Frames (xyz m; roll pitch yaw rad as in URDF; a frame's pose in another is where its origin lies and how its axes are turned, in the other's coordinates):
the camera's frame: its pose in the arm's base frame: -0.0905 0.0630 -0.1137 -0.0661 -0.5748 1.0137
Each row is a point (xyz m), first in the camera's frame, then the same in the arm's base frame.
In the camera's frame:
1: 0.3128 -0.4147 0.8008
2: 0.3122 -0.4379 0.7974
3: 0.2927 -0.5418 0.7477
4: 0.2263 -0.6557 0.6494
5: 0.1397 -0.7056 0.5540
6: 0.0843 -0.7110 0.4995
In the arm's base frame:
1: 0.1171 -0.2864 0.7500
2: 0.1372 -0.2983 0.7481
3: 0.2316 -0.3490 0.7016
4: 0.3301 -0.4180 0.5895
5: 0.3657 -0.4670 0.4653
6: 0.3643 -0.4863 0.3899

